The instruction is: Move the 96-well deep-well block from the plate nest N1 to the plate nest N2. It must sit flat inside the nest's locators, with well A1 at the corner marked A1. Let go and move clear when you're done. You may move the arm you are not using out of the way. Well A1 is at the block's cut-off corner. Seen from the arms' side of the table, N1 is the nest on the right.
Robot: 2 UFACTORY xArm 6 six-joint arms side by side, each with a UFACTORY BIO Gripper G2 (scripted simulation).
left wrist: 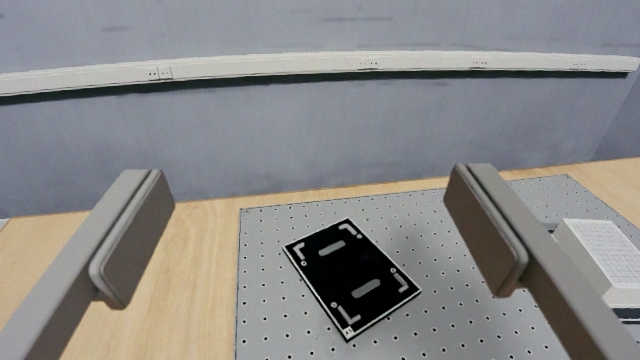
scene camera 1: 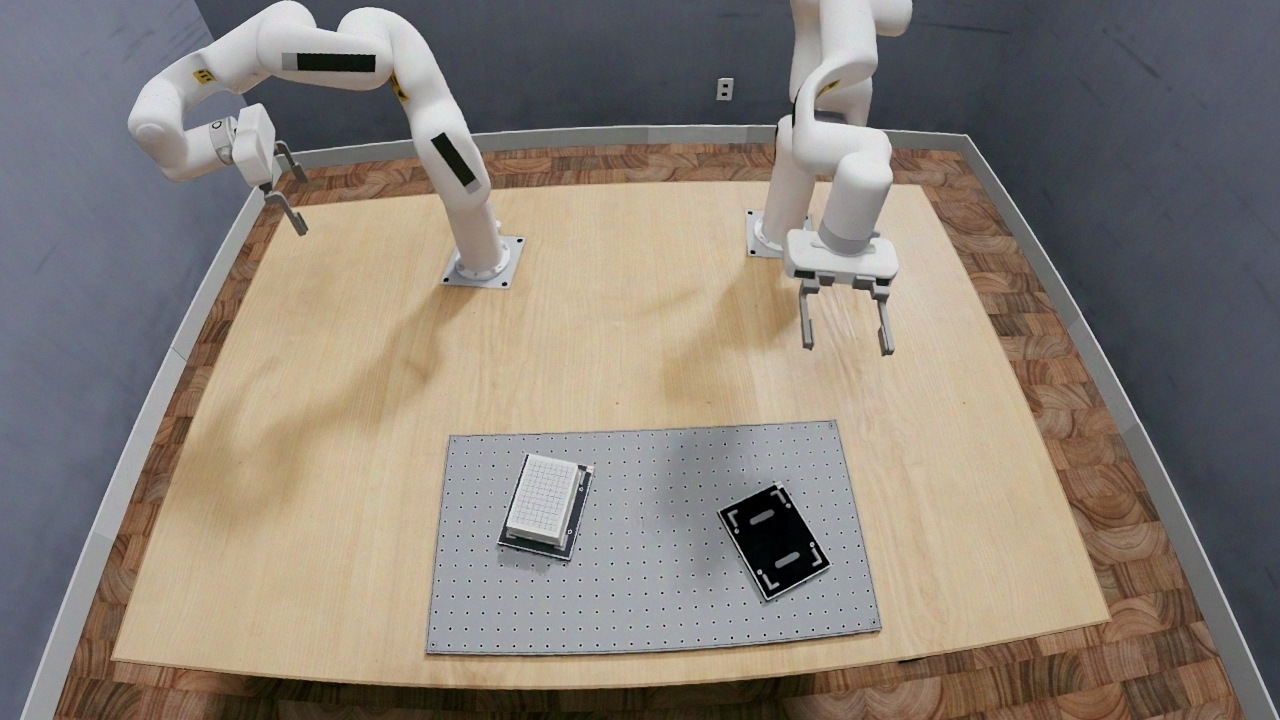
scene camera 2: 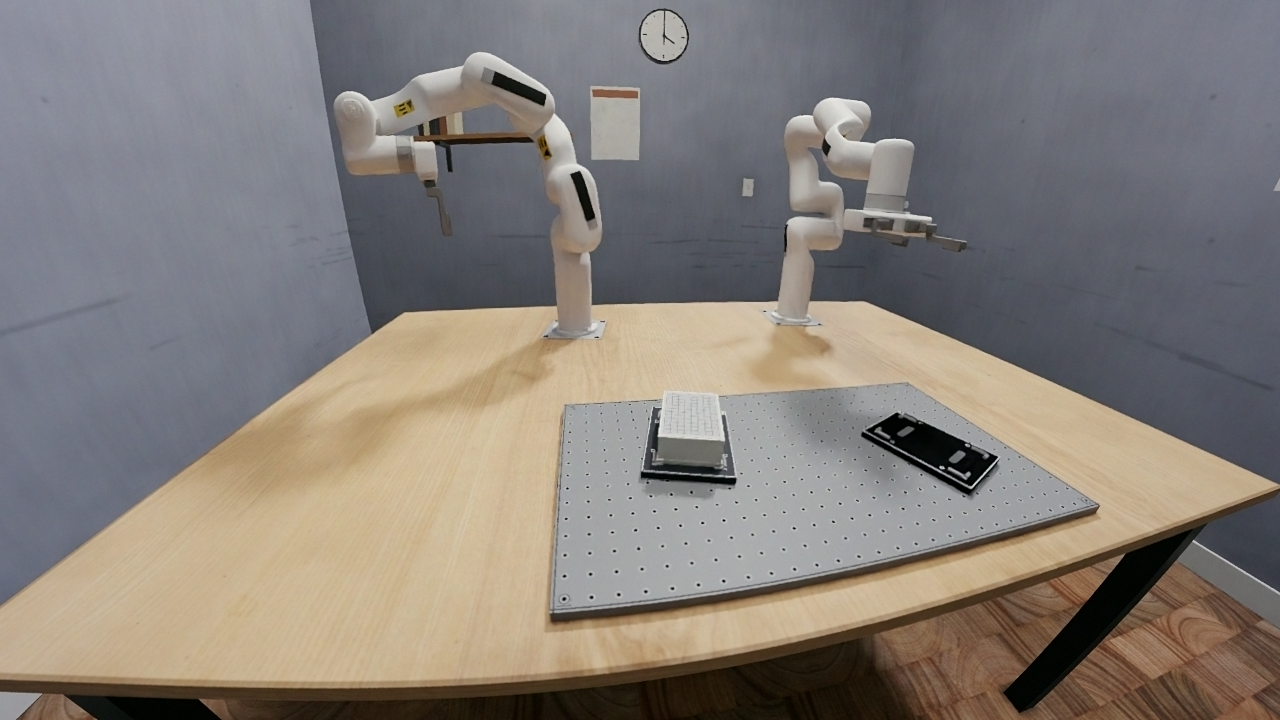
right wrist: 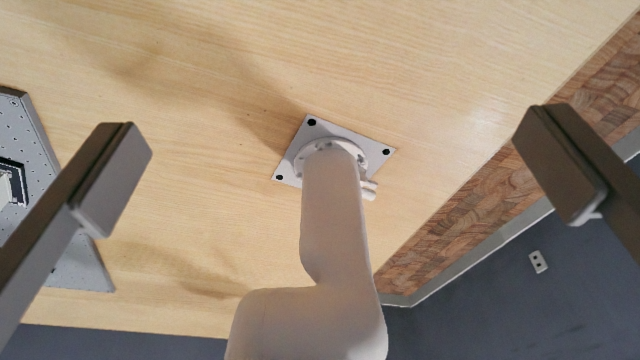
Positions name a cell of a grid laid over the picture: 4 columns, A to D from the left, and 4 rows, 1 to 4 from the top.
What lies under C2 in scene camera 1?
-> A base plate.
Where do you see a base plate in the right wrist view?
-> At C2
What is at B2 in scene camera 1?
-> A base plate.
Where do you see a white deep-well block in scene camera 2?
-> C3
